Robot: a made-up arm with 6 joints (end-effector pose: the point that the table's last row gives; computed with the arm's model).
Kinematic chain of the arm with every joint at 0, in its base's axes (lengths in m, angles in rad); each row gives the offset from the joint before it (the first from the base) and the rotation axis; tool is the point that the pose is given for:
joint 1: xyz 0 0 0.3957 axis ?
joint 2: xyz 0 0 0 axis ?
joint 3: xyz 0 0 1.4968 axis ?
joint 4: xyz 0 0 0 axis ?
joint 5: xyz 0.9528 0 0 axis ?
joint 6: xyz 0 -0.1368 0 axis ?
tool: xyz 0 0 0
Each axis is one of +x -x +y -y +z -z.
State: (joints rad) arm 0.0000 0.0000 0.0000 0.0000 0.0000 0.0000
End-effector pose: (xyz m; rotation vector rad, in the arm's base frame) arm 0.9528 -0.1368 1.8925 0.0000 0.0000 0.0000
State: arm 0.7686 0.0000 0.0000 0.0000 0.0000 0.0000
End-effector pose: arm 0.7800 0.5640 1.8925 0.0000 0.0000 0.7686
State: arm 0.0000 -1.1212 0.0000 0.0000 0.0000 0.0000
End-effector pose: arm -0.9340 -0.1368 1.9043 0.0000 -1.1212 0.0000
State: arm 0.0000 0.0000 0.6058 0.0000 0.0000 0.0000
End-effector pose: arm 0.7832 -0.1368 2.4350 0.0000 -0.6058 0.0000
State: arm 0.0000 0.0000 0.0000 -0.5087 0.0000 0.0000
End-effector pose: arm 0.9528 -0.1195 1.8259 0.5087 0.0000 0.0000
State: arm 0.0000 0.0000 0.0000 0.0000 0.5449 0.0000
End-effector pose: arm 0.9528 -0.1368 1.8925 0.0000 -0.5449 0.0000
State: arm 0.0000 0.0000 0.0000 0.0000 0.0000 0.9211
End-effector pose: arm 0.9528 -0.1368 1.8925 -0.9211 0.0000 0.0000
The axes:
joint 1: +z
joint 2: +y
joint 3: -y
joint 4: -x
joint 5: -y
joint 6: -x

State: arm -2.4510 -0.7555 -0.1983 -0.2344 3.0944 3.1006
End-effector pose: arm 0.0700 0.2305 1.9621 -0.3554 0.4253 0.7333
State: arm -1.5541 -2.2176 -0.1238 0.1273 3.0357 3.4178
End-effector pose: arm -0.1638 1.6829 0.3104 -1.6376 1.4412 1.1162
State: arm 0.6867 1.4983 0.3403 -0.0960 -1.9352 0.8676
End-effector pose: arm 1.5271 1.0759 -0.3739 0.8061 -2.5181 -1.2483
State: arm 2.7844 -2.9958 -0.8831 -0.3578 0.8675 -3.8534
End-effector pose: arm 0.6705 -0.1135 -0.2442 0.8859 -0.2104 0.0075
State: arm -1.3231 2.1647 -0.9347 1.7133 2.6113 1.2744
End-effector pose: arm 0.0910 -0.2805 -0.6174 0.3335 -0.2590 -0.7622
